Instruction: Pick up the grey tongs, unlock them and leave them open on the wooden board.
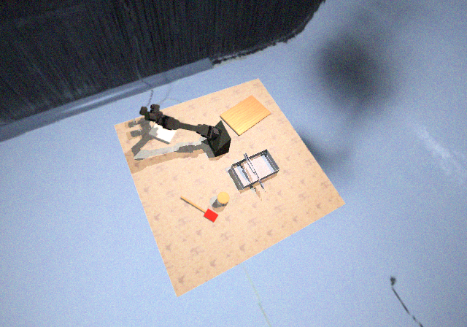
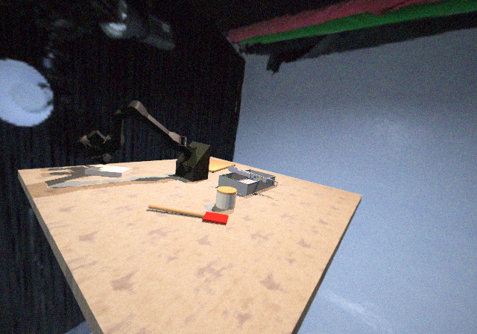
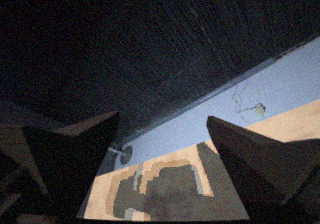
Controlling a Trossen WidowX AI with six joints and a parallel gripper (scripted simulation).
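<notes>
My gripper tip is 93 cm short of the yellow lock piece and 40 cm to the right of it. The rest, counted from my gripper tip: white flat slab (22 cm ahead, 3 cm to the left, 6 cm below); wooden board (40 cm ahead, 68 cm to the left, 7 cm below); red-headed spatula (89 cm ahead, 3 cm to the right, 7 cm below).
</notes>
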